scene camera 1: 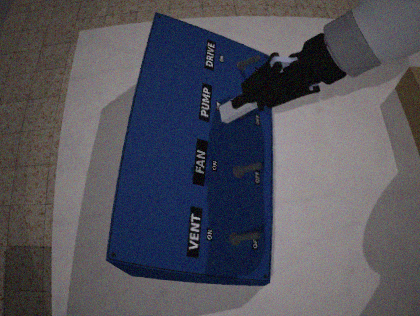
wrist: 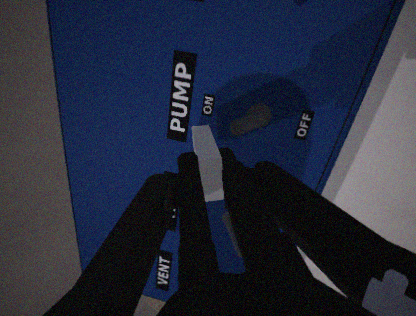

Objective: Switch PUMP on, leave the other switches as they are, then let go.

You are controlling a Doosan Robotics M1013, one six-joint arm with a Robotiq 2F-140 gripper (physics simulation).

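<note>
The PUMP switch has a grey lever. In the wrist view it slants from its round base toward the ON side. In the scene view the fingers hide it. The PUMP label is on the blue panel. My gripper is shut and empty. Its pale fingertips are on the ON side of the PUMP lever, near the ON mark, with a small gap to the lever in the wrist view. The DRIVE switch, FAN switch and VENT switch lean toward OFF.
The panel stands on a pale table top, with tiled floor beyond. The arm reaches in from the upper right, passing close to the DRIVE switch. A tan object shows at the right edge.
</note>
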